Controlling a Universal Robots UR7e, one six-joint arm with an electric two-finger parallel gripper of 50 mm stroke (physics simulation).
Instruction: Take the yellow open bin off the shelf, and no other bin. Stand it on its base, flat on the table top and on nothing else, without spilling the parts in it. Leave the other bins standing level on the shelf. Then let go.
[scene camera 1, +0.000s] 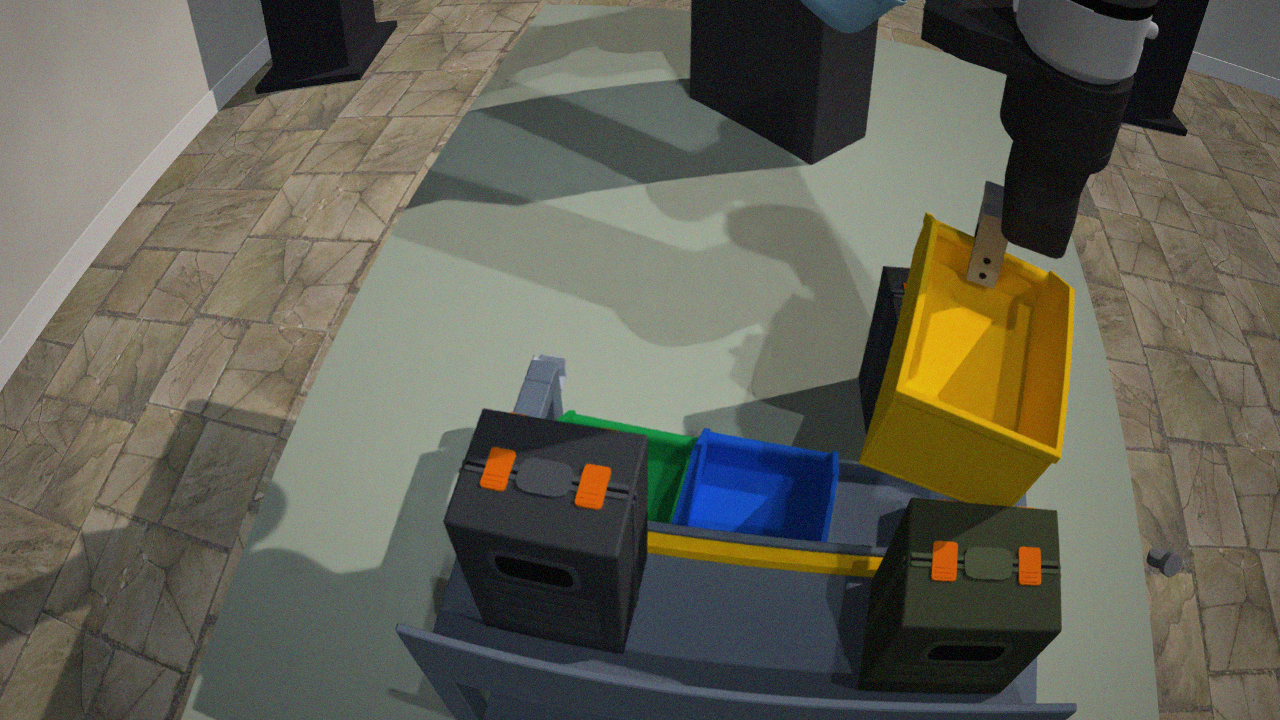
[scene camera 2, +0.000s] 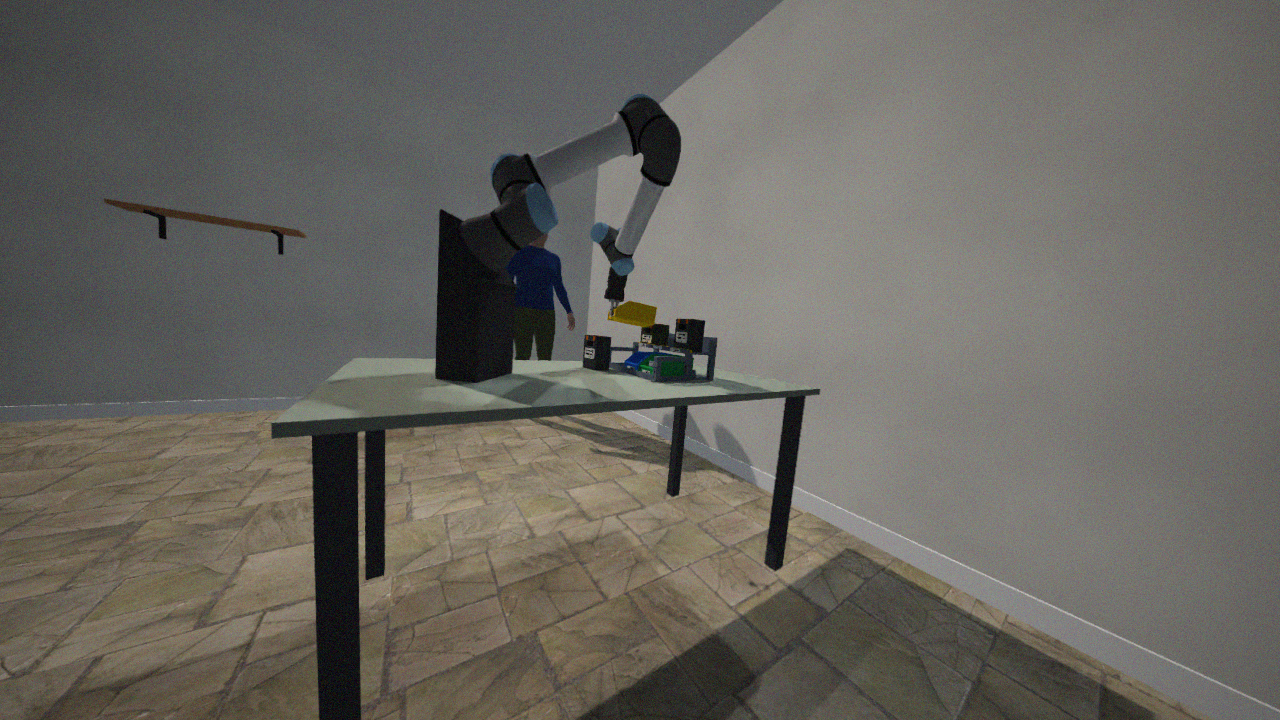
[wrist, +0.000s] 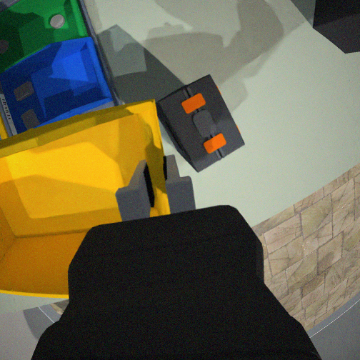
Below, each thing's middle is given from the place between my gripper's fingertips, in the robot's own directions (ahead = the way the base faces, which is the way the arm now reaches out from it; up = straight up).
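Green bin (scene camera 1: 668, 454): 25 cm to the right of my hand, 7 cm ahead of it and 17 cm below it. Blue bin (scene camera 1: 734, 484): 15 cm to the right of my hand, 8 cm ahead of it and 17 cm below it. Yellow open bin (scene camera 1: 973, 403): 3 cm to the right of my hand, 7 cm ahead of it and 2 cm above it.
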